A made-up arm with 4 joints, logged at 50 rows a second.
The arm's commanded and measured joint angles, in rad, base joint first. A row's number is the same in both.
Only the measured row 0 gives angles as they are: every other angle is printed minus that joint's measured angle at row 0.
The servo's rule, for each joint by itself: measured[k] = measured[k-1] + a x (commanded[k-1-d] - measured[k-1]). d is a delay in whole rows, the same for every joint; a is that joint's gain. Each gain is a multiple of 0.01, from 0.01 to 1. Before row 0 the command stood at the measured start. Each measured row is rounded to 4 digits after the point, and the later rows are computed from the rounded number. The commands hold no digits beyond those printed.
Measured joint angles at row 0: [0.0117 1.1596 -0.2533 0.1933]
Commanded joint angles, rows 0 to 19: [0.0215 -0.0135 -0.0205 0.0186]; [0.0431 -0.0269 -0.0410 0.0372]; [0.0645 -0.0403 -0.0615 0.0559]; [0.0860 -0.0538 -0.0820 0.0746]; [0.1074 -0.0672 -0.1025 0.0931]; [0.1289 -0.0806 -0.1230 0.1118]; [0.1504 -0.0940 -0.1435 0.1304]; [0.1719 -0.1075 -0.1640 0.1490]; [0.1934 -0.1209 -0.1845 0.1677]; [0.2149 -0.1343 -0.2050 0.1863]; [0.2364 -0.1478 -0.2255 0.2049]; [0.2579 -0.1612 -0.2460 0.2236]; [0.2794 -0.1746 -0.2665 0.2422]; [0.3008 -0.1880 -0.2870 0.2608]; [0.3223 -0.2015 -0.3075 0.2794]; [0.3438 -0.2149 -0.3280 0.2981]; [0.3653 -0.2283 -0.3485 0.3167]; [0.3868 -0.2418 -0.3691 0.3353]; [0.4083 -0.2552 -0.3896 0.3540]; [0.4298 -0.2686 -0.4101 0.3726]
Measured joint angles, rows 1 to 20: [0.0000 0.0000 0.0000 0.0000]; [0.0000 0.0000 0.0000 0.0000]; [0.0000 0.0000 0.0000 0.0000]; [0.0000 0.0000 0.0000 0.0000]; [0.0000 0.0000 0.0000 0.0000]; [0.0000 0.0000 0.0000 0.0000]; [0.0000 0.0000 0.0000 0.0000]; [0.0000 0.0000 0.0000 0.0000]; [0.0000 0.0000 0.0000 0.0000]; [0.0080 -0.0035 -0.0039 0.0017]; [0.0210 -0.0096 -0.0109 0.0049]; [0.0371 -0.0176 -0.0205 0.0095]; [0.0552 -0.0270 -0.0322 0.0154]; [0.0745 -0.0375 -0.0456 0.0224]; [0.0946 -0.0487 -0.0603 0.0304]; [0.1152 -0.0605 -0.0761 0.0394]; [0.1362 -0.0727 -0.0928 0.0493]; [0.1574 -0.0852 -0.1102 0.0600]; [0.1787 -0.0980 -0.1282 0.0714]; [0.2000 -0.1109 -0.1467 0.0834]
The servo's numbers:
d 9
a 0.37 0.26 0.19 0.09

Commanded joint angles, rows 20 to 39: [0.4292 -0.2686 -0.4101 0.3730]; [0.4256 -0.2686 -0.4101 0.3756]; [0.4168 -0.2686 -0.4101 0.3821]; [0.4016 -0.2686 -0.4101 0.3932]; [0.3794 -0.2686 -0.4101 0.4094]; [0.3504 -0.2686 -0.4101 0.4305]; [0.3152 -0.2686 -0.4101 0.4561]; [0.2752 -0.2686 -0.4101 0.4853]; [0.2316 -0.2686 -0.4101 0.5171]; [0.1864 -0.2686 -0.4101 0.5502]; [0.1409 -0.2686 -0.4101 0.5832]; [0.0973 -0.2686 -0.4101 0.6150]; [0.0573 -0.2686 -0.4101 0.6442]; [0.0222 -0.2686 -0.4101 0.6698]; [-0.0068 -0.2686 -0.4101 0.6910]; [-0.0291 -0.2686 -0.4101 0.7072]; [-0.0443 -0.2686 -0.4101 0.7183]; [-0.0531 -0.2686 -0.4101 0.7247]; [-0.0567 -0.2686 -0.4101 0.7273]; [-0.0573 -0.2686 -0.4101 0.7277]
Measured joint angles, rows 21 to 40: [0.2214 -0.1240 -0.1656 0.0960]; [0.2429 -0.1372 -0.1848 0.1092]; [0.2643 -0.1504 -0.2042 0.1228]; [0.2858 -0.1637 -0.2238 0.1369]; [0.3073 -0.1770 -0.2436 0.1514]; [0.3288 -0.1903 -0.2635 0.1663]; [0.3503 -0.2037 -0.2836 0.1815]; [0.3718 -0.2171 -0.3037 0.1970]; [0.3933 -0.2305 -0.3239 0.2128]; [0.4066 -0.2404 -0.3403 0.2272]; [0.4136 -0.2477 -0.3536 0.2406]; [0.4148 -0.2531 -0.3643 0.2533]; [0.4099 -0.2571 -0.3730 0.2659]; [0.3986 -0.2601 -0.3800 0.2788]; [0.3808 -0.2623 -0.3857 0.2925]; [0.3565 -0.2639 -0.3903 0.3072]; [0.3264 -0.2651 -0.3941 0.3232]; [0.2913 -0.2660 -0.3971 0.3407]; [0.2525 -0.2667 -0.3996 0.3596]; [0.2112 -0.2672 -0.4016 0.3797]
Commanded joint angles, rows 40 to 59: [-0.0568 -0.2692 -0.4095 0.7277]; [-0.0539 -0.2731 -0.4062 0.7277]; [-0.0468 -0.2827 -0.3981 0.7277]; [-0.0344 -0.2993 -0.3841 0.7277]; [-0.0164 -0.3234 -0.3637 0.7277]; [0.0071 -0.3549 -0.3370 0.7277]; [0.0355 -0.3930 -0.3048 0.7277]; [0.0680 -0.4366 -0.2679 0.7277]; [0.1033 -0.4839 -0.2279 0.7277]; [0.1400 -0.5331 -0.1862 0.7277]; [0.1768 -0.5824 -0.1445 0.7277]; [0.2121 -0.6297 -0.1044 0.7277]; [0.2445 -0.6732 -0.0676 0.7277]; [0.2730 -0.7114 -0.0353 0.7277]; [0.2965 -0.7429 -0.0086 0.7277]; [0.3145 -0.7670 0.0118 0.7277]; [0.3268 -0.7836 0.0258 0.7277]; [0.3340 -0.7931 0.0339 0.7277]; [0.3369 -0.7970 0.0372 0.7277]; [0.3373 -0.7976 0.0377 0.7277]
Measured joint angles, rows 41 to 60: [0.1691 -0.2676 -0.4032 0.4009]; [0.1277 -0.2679 -0.4045 0.4228]; [0.0887 -0.2681 -0.4056 0.4450]; [0.0534 -0.2682 -0.4065 0.4671]; [0.0229 -0.2683 -0.4072 0.4887]; [-0.0020 -0.2684 -0.4078 0.5094]; [-0.0209 -0.2685 -0.4082 0.5288]; [-0.0341 -0.2685 -0.4086 0.5467]; [-0.0427 -0.2685 -0.4089 0.5630]; [-0.0479 -0.2687 -0.4090 0.5778]; [-0.0501 -0.2698 -0.4085 0.5913]; [-0.0489 -0.2732 -0.4065 0.6036]; [-0.0435 -0.2800 -0.4022 0.6148]; [-0.0335 -0.2913 -0.3949 0.6250]; [-0.0185 -0.3078 -0.3839 0.6342]; [0.0015 -0.3300 -0.3689 0.6426]; [0.0261 -0.3577 -0.3497 0.6503]; [0.0547 -0.3905 -0.3266 0.6573]; [0.0863 -0.4276 -0.2999 0.6636]; [0.1198 -0.4678 -0.2704 0.6694]
